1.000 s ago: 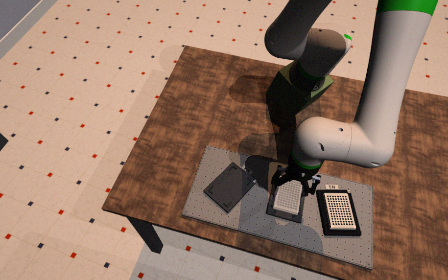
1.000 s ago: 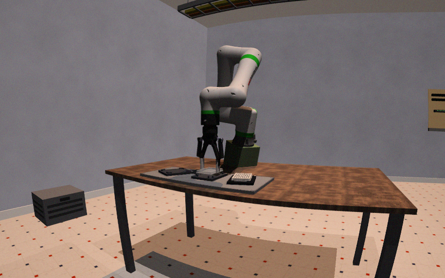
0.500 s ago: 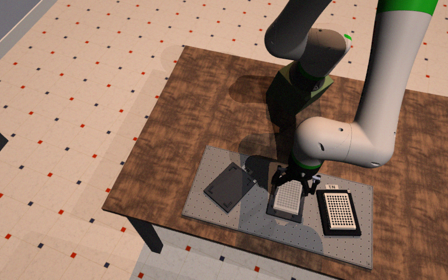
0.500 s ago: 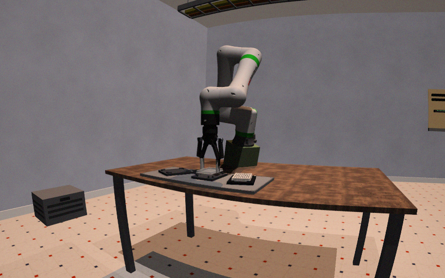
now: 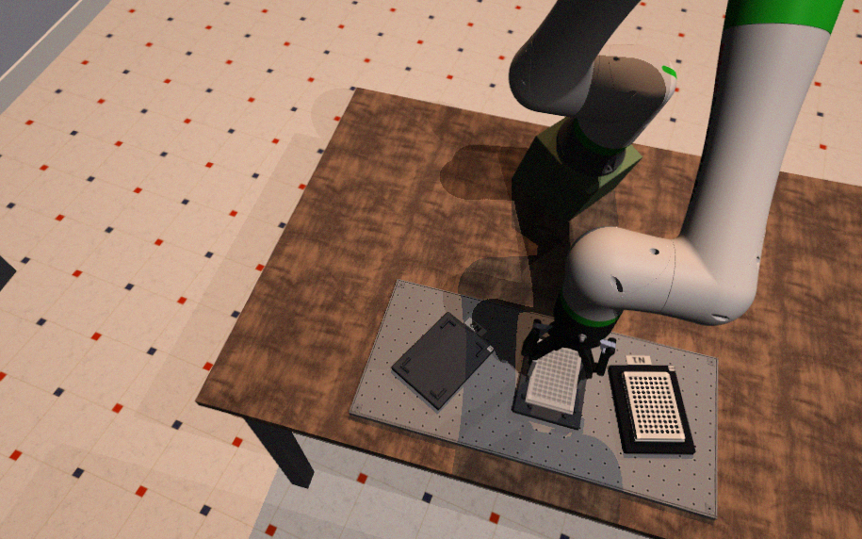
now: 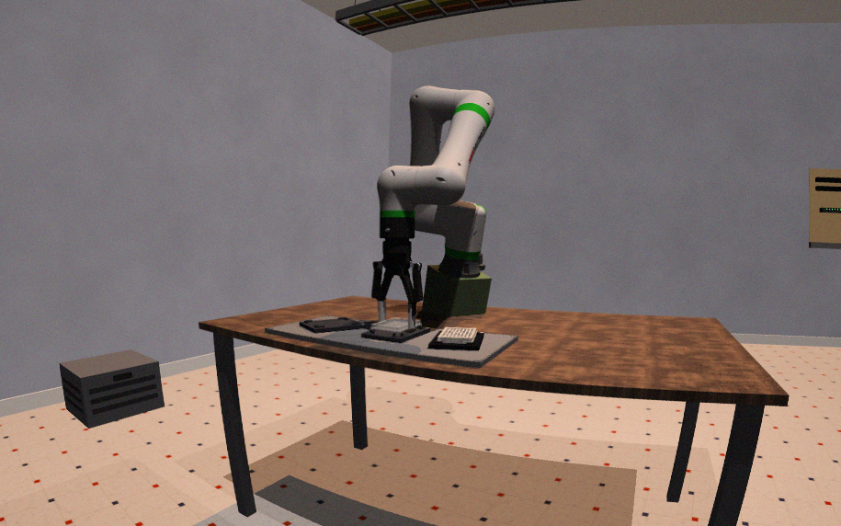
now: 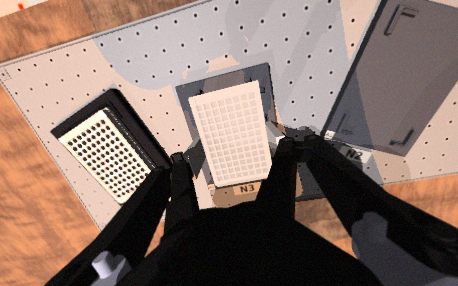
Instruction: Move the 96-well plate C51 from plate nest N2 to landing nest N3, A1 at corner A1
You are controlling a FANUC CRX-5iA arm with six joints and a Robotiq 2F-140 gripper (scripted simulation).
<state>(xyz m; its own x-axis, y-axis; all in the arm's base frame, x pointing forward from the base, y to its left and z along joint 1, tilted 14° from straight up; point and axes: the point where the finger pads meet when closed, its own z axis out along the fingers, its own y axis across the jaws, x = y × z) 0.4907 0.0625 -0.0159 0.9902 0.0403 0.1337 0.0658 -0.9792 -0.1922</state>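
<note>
Right now the landing nest N3 is 4 cm below my hand. The rest, counted from my hand: N1 label: 15 cm to the left, 10 cm behind, 5 cm below; N3 label: 10 cm behind, 5 cm below, 1 cm to the right; white 96-well plate C51: 2 cm below.
</note>
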